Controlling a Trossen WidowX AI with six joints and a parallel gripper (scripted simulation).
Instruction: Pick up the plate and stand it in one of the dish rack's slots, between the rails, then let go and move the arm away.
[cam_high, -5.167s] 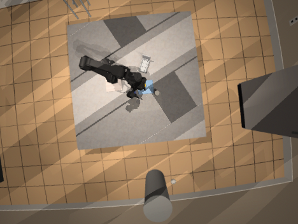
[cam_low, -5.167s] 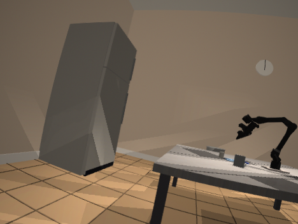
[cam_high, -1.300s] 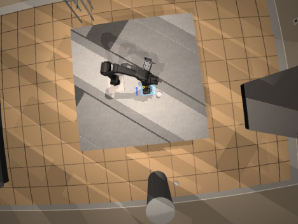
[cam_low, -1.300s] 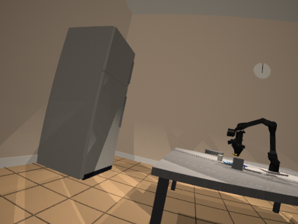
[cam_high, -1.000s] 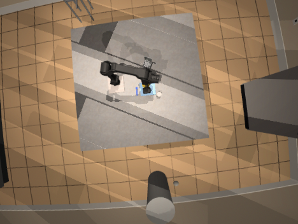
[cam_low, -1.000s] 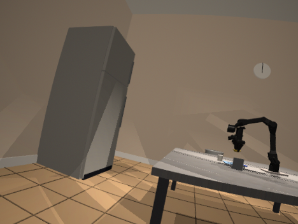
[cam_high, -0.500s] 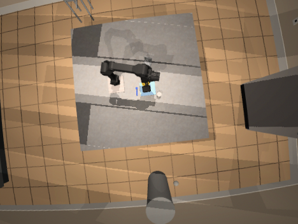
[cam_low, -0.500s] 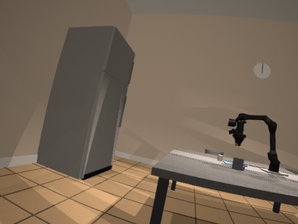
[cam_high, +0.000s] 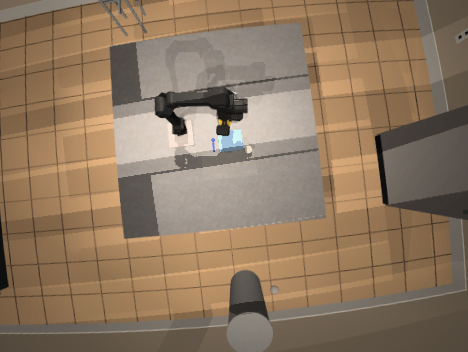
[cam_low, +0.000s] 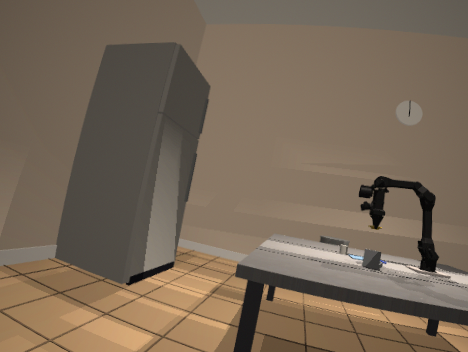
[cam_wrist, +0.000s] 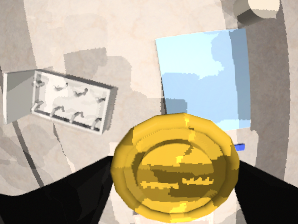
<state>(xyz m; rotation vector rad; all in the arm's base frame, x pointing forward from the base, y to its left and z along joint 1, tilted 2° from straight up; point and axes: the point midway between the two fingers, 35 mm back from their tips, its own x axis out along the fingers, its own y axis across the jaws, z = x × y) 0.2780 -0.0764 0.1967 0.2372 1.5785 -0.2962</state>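
The dish rack is 15 cm to the left of my gripper tip, 15 cm below it and 5 cm ahead of it. From my gripper tip the other things lie so: white cup (15 cm to the right, 15 cm below, 9 cm ahead); then yellow plate (1 cm above); then light blue mat (17 cm below, 6 cm to the right, 1 cm ahead).
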